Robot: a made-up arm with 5 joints. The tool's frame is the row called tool. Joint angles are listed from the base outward.
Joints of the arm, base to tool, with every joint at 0 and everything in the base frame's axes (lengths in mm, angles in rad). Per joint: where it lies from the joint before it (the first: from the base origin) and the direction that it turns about. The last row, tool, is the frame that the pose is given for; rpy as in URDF.
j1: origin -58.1 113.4 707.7 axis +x
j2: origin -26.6 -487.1 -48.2 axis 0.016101 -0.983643 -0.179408
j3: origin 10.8 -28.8 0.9 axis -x
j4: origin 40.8 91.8 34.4 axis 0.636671 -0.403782 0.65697
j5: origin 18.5 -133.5 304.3 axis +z
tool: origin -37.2 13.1 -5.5 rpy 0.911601 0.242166 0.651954
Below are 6 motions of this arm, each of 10 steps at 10 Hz.
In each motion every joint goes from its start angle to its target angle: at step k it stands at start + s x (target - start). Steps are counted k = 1, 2, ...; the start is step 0. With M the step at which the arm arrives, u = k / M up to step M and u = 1 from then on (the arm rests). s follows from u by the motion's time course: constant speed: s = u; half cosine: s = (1 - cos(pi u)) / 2; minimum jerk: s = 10 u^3 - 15 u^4 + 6 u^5.
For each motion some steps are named. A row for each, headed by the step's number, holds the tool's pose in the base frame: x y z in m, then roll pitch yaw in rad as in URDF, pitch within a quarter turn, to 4 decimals.
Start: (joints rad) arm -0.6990 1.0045 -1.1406 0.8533 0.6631
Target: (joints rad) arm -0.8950 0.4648 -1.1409 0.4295 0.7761
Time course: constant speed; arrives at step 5
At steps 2, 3, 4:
2: -0.0434 -0.5130 1.2276 -0.0363 -0.1688 2.5134
3: -0.0550 -0.4936 1.2585 0.0949 -0.1926 2.3708
4: -0.0645 -0.4696 1.2913 0.2308 -0.1936 2.2264

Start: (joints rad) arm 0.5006 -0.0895 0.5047 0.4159 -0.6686
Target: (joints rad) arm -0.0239 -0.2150 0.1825 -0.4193 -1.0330
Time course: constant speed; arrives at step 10
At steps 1, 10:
1: -0.0149 -0.3896 0.7432 1.1084 0.1781 0.2607
10: 0.0759 -0.2578 0.9667 0.2826 0.2546 -0.7576

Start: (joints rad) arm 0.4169 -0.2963 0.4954 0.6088 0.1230
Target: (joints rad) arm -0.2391 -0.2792 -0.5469 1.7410 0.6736
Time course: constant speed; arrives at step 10
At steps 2, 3, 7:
2: 0.0545 -0.5312 0.7103 1.0870 -0.3407 1.4947
3: 0.0609 -0.5640 0.7114 1.0274 -0.4774 1.5855
7: 0.0886 -0.6295 0.7150 0.3915 -0.8761 2.2066

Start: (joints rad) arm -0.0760 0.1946 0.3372 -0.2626 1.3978
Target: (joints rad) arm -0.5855 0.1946 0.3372 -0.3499 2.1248
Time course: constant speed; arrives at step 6
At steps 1, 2, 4, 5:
1: -0.0856 -0.2551 1.0761 1.1674 0.8630 2.0265
2: -0.0809 -0.2216 1.1074 1.3510 0.9006 2.2483
4: -0.0705 -0.1463 1.1596 1.7564 0.8750 2.7020
5: -0.0650 -0.1053 1.1799 1.9352 0.8140 2.8914

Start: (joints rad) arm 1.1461 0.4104 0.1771 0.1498 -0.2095
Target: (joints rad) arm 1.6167 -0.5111 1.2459 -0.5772 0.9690
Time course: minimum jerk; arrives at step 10
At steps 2, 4, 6, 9, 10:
2: -0.1673 -0.3215 0.3662 1.7174 -0.4211 0.1717
4: -0.0829 -0.2357 0.4271 1.4460 -0.2629 0.6582
6: -0.0012 -0.0508 0.5057 1.2084 0.0034 1.3213
9: -0.0141 0.1344 0.5650 1.1007 0.2712 1.8222
10: -0.0157 0.1394 0.5665 1.0988 0.2793 1.8349

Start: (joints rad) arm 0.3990 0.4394 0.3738 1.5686 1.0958
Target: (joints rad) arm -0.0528 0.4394 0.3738 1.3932 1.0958
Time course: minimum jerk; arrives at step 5
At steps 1, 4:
1: 0.0090 -0.5932 0.6262 -0.3194 0.2218 2.5790
4: -0.0241 -0.5646 0.9168 0.0979 0.4152 2.5679

